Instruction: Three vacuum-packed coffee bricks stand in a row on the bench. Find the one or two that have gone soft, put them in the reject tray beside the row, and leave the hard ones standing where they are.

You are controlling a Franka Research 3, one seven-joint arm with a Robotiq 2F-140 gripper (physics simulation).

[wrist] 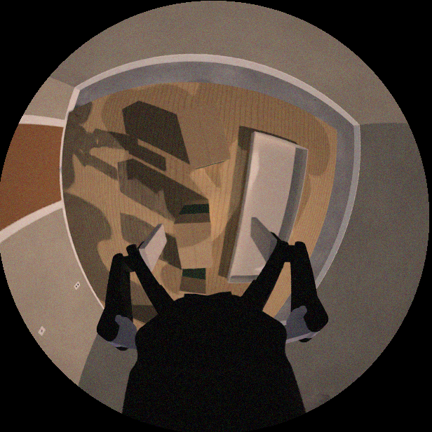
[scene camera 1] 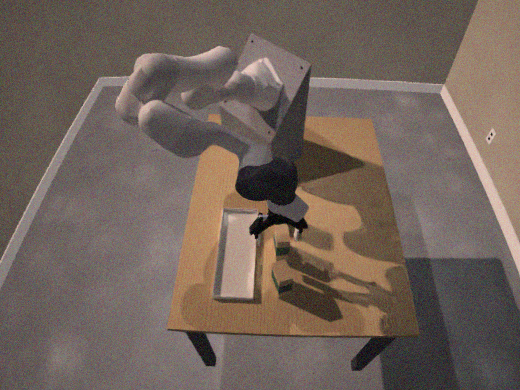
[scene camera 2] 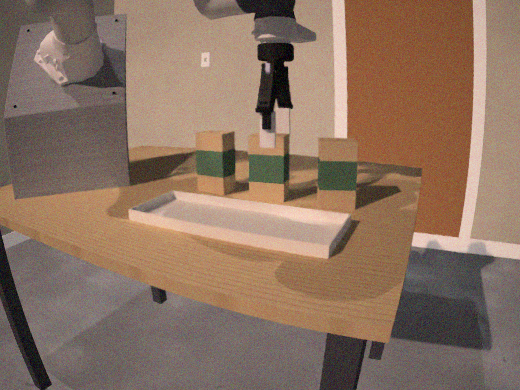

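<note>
Three tan coffee bricks with green bands stand upright in a row. The middle brick [scene camera 1: 283, 245] [scene camera 2: 268, 167] [wrist: 195, 232] is beneath and between the fingers. The brick at the table-end side [scene camera 1: 283, 276] [scene camera 2: 337, 174] [wrist: 205, 132] stands apart from it. The brick nearest the robot base [scene camera 2: 212, 164] [wrist: 193, 285] is mostly hidden behind the gripper in scene camera 1. My gripper [scene camera 1: 278, 233] [scene camera 2: 275, 131] [wrist: 207, 229] is open, its pads about level with the middle brick's top, one on each side. Contact cannot be seen. The white reject tray [scene camera 1: 234, 299] [scene camera 2: 225, 239] [wrist: 299, 170] holds no brick. Softness does not show.
The tray lies alongside the row, and one finger hangs near its inner long wall. The robot's grey pedestal [scene camera 1: 292, 115] [scene camera 2: 67, 155] stands at the back of the wooden table [scene camera 1: 200, 200] [scene camera 2: 210, 280]. Dark shadows fall across the table beside the bricks.
</note>
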